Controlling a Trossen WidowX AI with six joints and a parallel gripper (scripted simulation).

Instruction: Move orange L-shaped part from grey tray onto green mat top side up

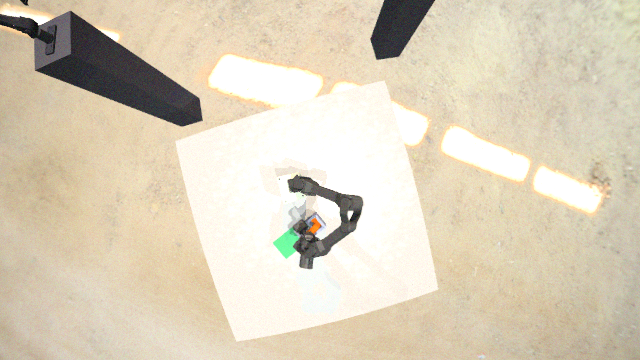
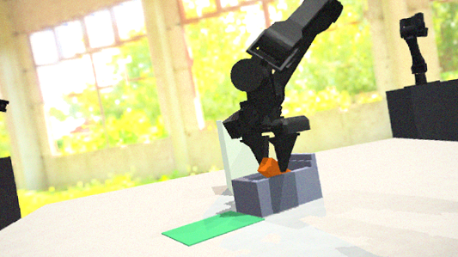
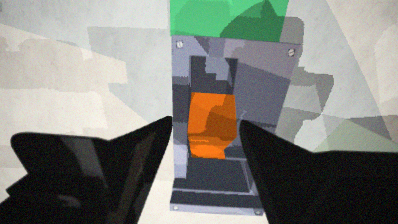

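My gripper tip is 140 mm to the left of the green mat, 80 mm above it and 50 mm short of it. The rest, counted from my gripper tip: orange part 30 mm below, 30 mm behind, 20 mm to the left.
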